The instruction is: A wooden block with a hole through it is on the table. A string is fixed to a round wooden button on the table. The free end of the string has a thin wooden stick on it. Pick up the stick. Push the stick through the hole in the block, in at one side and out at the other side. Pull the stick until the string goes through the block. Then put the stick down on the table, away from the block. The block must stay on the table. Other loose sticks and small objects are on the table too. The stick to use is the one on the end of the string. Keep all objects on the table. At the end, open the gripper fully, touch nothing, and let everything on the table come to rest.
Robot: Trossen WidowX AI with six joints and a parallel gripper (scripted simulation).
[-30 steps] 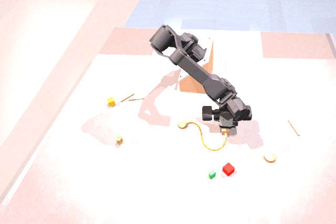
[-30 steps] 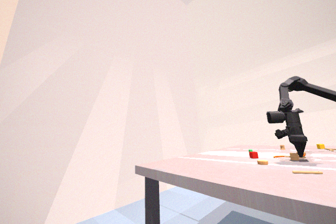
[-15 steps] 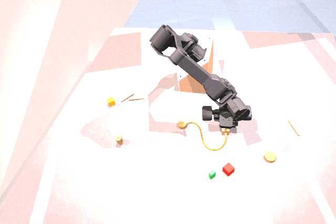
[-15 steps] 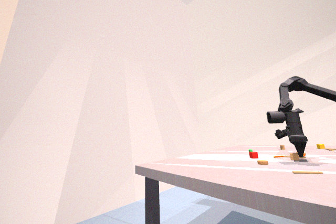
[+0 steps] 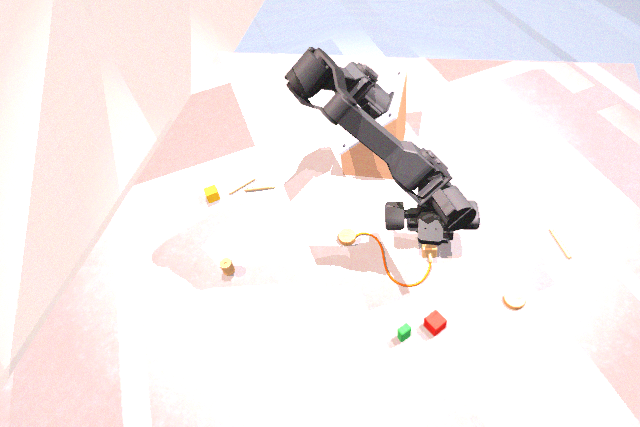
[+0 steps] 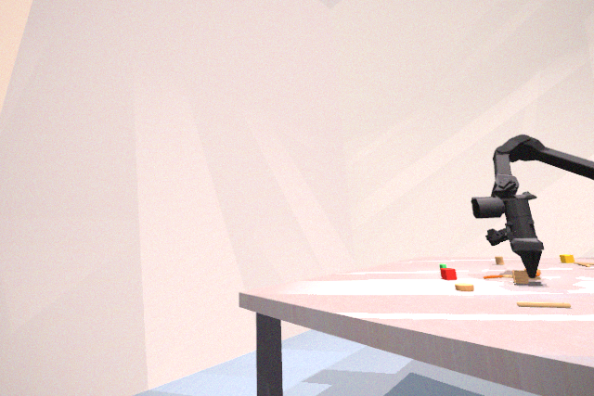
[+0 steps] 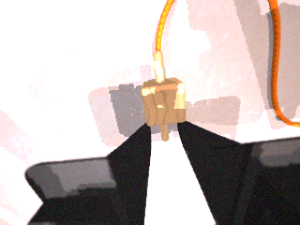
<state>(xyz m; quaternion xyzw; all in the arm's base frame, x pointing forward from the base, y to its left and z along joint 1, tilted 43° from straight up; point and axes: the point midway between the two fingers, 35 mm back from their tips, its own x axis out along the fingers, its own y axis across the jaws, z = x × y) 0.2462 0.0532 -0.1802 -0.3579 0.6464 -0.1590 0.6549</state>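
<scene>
My gripper tip is now 20 mm short of the wooden block. Round my gripper tip: round disc (180 mm to the left, 90 mm ahead, 10 mm below); then red cube (190 mm ahead, 50 mm to the left); then round wooden button (180 mm to the right, 40 mm ahead, 10 mm below).
</scene>
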